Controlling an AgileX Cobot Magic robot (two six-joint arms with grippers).
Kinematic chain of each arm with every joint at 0, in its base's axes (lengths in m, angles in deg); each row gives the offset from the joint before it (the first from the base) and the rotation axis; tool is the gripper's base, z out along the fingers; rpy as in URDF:
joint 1: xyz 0 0 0.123 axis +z
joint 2: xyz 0 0 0 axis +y
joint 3: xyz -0.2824 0 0.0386 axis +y
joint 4: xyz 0.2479 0 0.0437 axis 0.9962 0 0.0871
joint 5: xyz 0 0 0 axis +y
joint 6: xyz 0.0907 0 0.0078 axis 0.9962 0 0.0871
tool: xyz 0 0 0 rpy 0 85 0
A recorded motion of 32 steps. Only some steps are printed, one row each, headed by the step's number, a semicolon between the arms.
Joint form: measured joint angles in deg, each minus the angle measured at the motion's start. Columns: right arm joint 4, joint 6, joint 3, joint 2, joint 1, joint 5; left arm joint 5, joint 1, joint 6, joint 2, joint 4, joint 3.
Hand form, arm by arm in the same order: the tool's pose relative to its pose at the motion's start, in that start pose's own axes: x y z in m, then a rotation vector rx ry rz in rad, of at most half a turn. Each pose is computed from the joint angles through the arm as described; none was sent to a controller.
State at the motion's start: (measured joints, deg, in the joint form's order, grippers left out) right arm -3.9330 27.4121 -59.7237 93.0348 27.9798 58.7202; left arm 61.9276 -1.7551 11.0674 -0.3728 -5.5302 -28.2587
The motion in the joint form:
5: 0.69 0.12 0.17 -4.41 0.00 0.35; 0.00 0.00 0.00 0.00 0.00 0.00
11: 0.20 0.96 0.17 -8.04 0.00 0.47; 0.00 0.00 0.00 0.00 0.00 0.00
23: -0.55 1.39 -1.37 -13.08 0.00 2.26; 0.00 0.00 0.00 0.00 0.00 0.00
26: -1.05 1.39 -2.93 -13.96 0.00 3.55; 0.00 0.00 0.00 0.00 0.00 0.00
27: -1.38 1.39 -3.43 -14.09 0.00 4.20; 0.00 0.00 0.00 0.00 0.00 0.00
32: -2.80 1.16 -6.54 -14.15 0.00 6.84; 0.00 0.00 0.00 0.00 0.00 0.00
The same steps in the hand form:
5: 0.0068 -0.0036 -0.0216 -0.0383 -0.0565 0.0123; 0.0000 0.0000 0.0000 0.0000 0.0000 0.0000
11: 0.0122 -0.0081 -0.0394 -0.0587 -0.1147 0.0264; 0.0000 0.0000 0.0000 0.0000 0.0000 0.0000
23: 0.0200 -0.0150 -0.0700 -0.0844 -0.1953 0.0354; 0.0000 0.0000 0.0000 0.0000 0.0000 0.0000
26: 0.0199 -0.0165 -0.0809 -0.0854 -0.2174 0.0351; 0.0000 0.0000 0.0000 0.0000 0.0000 0.0000
27: 0.0198 -0.0172 -0.0837 -0.0801 -0.2197 0.0340; 0.0000 0.0000 0.0000 0.0000 0.0000 0.0000
32: 0.0164 -0.0190 -0.0978 -0.0613 -0.2395 0.0272; 0.0000 0.0000 0.0000 0.0000 0.0000 0.0000

